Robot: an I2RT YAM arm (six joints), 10 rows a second.
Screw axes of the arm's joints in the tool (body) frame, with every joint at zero. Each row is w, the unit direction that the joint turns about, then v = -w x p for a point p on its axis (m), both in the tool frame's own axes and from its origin. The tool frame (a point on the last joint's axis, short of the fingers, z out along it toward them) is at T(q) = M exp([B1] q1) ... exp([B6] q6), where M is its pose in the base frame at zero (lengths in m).
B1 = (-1, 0, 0, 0, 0.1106, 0)
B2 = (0, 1, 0, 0.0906, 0, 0.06)
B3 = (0, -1, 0, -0.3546, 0, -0.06)
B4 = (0, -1, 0, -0.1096, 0, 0)
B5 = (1, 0, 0, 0, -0.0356, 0)
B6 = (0, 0, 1, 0, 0, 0)
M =
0 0 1 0.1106
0 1 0 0
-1 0 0 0.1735
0 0 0 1
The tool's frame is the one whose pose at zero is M.
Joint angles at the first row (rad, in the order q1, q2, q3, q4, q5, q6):
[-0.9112 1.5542 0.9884 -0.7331 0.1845 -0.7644]
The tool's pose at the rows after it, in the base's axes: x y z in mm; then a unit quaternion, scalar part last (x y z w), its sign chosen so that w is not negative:
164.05 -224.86 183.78 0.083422 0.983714 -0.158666 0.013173
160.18 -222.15 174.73 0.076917 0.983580 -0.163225 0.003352
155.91 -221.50 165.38 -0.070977 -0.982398 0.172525 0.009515
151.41 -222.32 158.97 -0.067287 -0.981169 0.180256 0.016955
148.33 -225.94 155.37 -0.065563 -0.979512 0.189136 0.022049
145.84 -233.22 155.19 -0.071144 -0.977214 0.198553 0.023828
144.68 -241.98 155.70 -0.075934 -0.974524 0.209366 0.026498
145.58 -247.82 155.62 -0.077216 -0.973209 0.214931 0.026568
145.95 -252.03 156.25 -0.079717 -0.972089 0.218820 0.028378
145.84 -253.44 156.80 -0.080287 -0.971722 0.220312 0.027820
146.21 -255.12 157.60 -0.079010 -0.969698 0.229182 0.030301
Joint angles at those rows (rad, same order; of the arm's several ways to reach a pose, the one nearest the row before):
[-0.9160 1.5493 0.9516 -0.7165 0.1931 -0.7717]
[-0.9188 1.5476 0.9112 -0.6818 0.2114 -0.7897]
[-0.9263 1.5520 0.8739 -0.6388 0.2397 -0.8127]
[-0.9393 1.5545 0.8465 -0.6017 0.2567 -0.8362]
[-0.9546 1.5624 0.8361 -0.5704 0.2713 -0.8585]
[-0.9760 1.5752 0.8451 -0.5486 0.2812 -0.8723]
[-0.9953 1.5940 0.8631 -0.5282 0.2941 -0.8863]
[-1.0032 1.6111 0.8785 -0.5149 0.2987 -0.8939]
[-1.0092 1.6224 0.8921 -0.5114 0.3051 -0.8966]
[-1.0120 1.6244 0.8960 -0.5094 0.3052 -0.8989]
[-1.0124 1.6251 0.8976 -0.4967 0.3189 -0.9061]

